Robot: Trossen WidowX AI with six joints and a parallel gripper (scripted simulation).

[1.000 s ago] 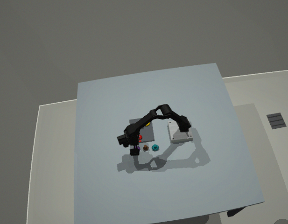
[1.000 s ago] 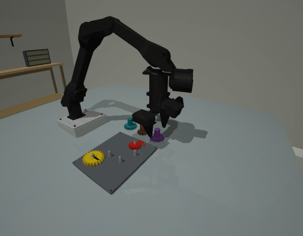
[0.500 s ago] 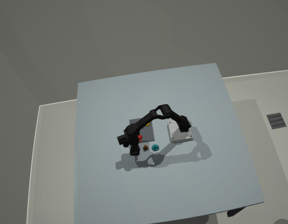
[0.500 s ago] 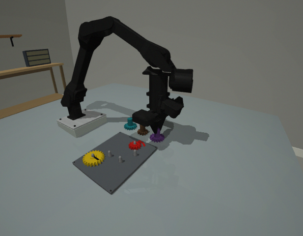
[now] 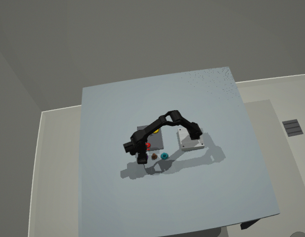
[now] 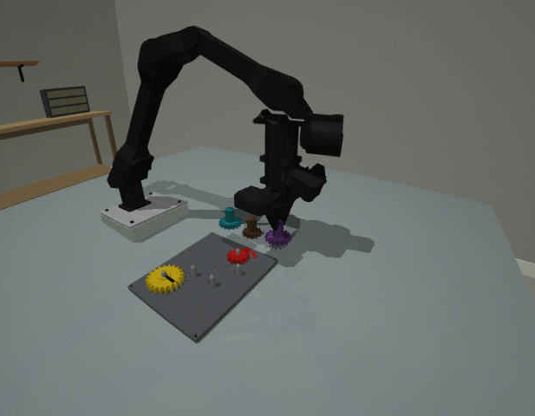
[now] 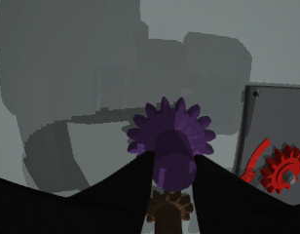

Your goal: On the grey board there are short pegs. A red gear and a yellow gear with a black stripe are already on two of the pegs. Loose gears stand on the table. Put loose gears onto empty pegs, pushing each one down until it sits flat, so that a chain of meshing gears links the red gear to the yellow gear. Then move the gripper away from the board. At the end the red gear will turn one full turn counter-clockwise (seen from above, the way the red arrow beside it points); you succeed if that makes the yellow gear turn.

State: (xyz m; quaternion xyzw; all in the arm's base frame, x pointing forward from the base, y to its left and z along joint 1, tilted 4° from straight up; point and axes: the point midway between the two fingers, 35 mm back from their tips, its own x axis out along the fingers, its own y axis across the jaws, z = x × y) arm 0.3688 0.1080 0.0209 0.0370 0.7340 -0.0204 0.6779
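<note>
Now: the red gear 90 mm to the right of my gripper tip, 30 mm below it and 30 mm behind it. Also, from my gripper tip: brown gear 70 mm behind, 30 mm below; then red arrow 60 mm to the right, 30 mm below, 20 mm behind; then purple gear 10 mm below.
</note>
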